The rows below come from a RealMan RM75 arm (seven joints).
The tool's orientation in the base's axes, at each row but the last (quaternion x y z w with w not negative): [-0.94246 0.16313 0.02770 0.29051]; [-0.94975 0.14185 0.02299 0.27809]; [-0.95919 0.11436 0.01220 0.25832]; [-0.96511 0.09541 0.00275 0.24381]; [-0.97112 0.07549 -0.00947 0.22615]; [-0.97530 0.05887 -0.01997 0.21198]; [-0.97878 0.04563 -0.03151 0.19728]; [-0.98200 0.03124 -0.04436 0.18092]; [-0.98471 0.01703 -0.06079 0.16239]
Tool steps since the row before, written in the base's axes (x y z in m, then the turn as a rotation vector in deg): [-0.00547 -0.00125 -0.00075 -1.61 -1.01 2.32]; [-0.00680 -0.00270 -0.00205 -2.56 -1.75 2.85]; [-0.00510 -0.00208 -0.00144 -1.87 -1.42 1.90]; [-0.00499 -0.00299 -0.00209 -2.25 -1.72 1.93]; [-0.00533 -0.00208 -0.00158 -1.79 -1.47 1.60]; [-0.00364 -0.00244 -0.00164 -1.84 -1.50 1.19]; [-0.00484 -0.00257 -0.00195 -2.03 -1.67 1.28]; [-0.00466 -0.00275 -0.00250 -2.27 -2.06 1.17]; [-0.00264 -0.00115 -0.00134 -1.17 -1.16 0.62]
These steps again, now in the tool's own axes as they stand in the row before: [-0.00470 0.00315 -0.00031 -1.57 0.06 -2.56]; [-0.00557 0.00516 0.00005 -2.35 0.64 -3.43]; [-0.00440 0.00361 0.00003 -1.67 0.68 -2.42]; [-0.00424 0.00449 0.00023 -1.99 0.99 -2.60]; [-0.00493 0.00330 0.00023 -1.57 0.85 -2.17]; [-0.00333 0.00327 0.00026 -1.62 1.06 -1.82]; [-0.00463 0.00349 0.00042 -1.79 1.19 -1.98]; [-0.00461 0.00367 0.00090 -2.01 1.60 -2.04]; [-0.00271 0.00156 0.00056 -1.03 0.91 -1.10]
